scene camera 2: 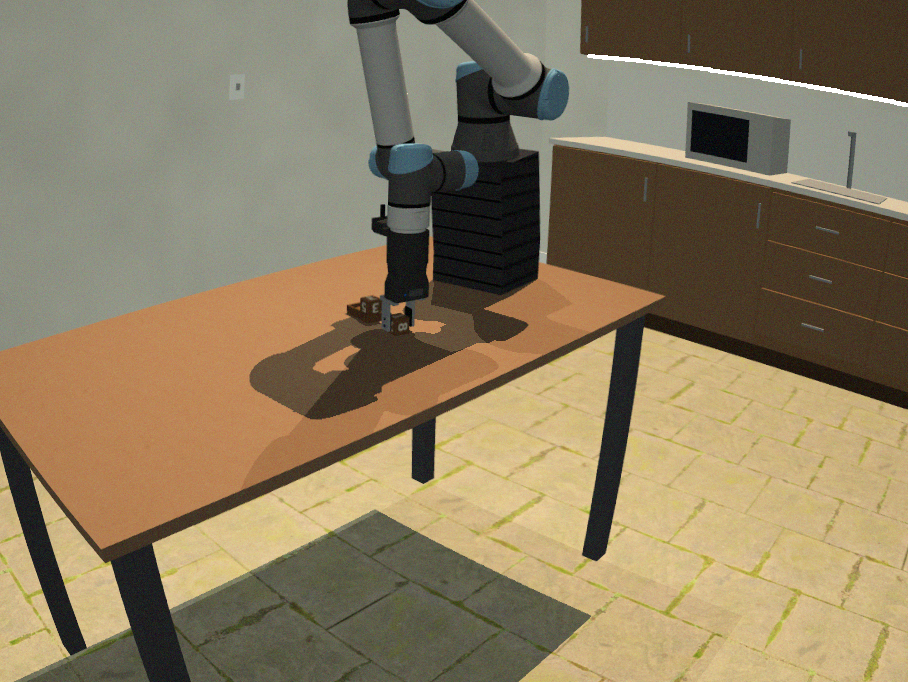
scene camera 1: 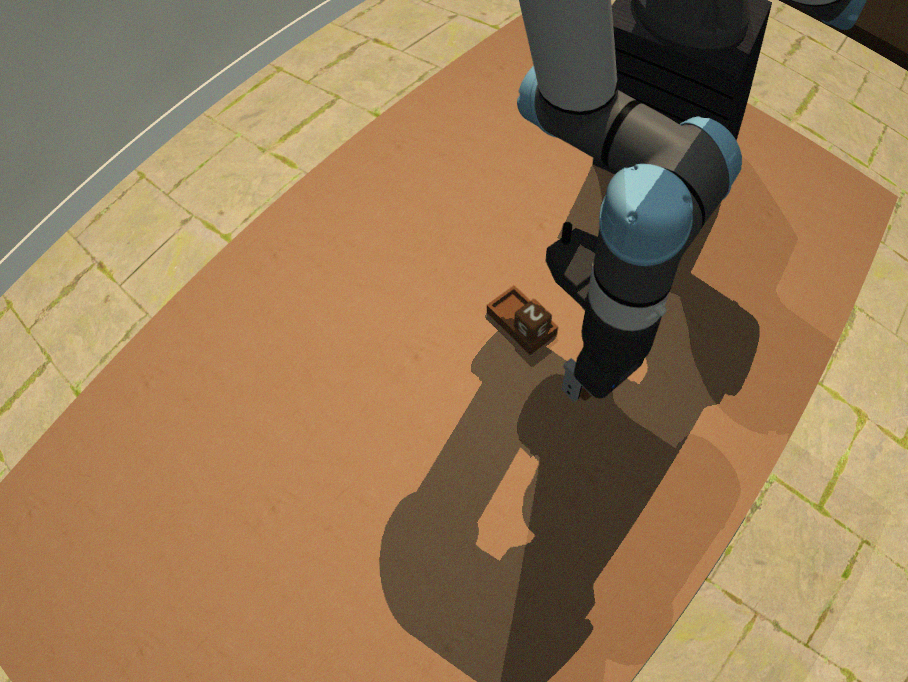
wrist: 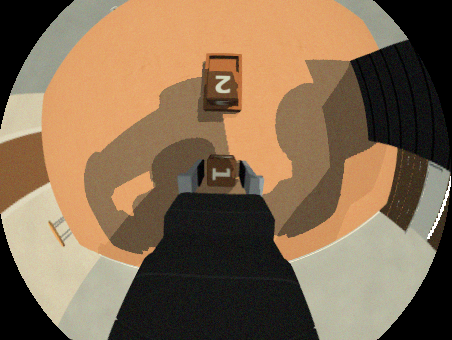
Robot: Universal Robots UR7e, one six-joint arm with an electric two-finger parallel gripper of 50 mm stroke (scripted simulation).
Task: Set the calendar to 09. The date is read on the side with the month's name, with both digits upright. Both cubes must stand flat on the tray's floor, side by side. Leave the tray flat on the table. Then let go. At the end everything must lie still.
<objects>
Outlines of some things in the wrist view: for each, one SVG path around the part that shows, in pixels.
My gripper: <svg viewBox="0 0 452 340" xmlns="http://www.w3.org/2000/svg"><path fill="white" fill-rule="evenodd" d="M198 159L186 173L180 173L177 176L179 195L164 216L164 237L154 251L144 258L116 316L118 320L115 319L108 340L319 340L317 330L314 328L315 324L293 267L284 259L274 242L275 219L262 197L264 187L263 176L256 175L246 161L240 160L239 179L246 194L195 193L204 178L204 159Z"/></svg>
A brown cube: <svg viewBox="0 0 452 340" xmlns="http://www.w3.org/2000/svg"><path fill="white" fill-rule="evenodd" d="M211 154L207 159L207 185L234 187L237 162L235 156Z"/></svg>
A brown cube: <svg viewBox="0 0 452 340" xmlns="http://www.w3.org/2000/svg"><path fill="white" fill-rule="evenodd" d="M207 72L206 99L209 105L235 106L239 100L239 73L231 71Z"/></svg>
</objects>
